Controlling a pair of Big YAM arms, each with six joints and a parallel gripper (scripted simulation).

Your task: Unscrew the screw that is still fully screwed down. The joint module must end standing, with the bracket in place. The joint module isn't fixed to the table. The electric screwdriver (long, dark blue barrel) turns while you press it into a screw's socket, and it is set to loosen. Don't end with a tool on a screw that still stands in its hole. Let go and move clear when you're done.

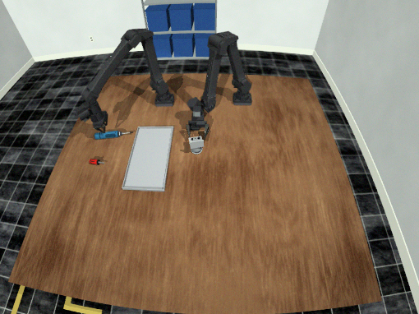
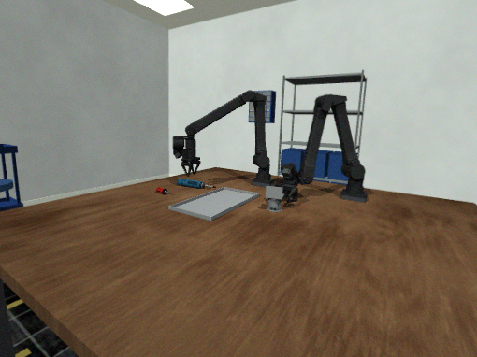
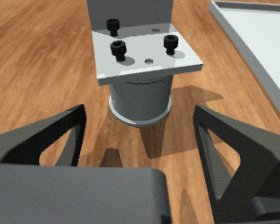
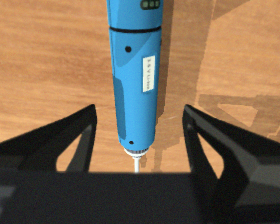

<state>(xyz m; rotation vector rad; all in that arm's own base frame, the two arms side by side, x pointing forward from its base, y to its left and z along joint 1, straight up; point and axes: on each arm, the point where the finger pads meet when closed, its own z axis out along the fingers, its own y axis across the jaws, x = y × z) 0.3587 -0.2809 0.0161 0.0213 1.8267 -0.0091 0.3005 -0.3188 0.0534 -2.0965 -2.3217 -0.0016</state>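
Right now the screw is 30 mm ahead of my left hand, 10 mm to the left of it and 30 mm above it. The rest, counted from my left hand: flat grey tray: 100 mm ahead, 260 mm to the right, 30 mm below; then grey bracket: 50 mm ahead, 40 mm above; then small red-handled tool: 140 mm ahead, 570 mm to the right, 20 mm below.
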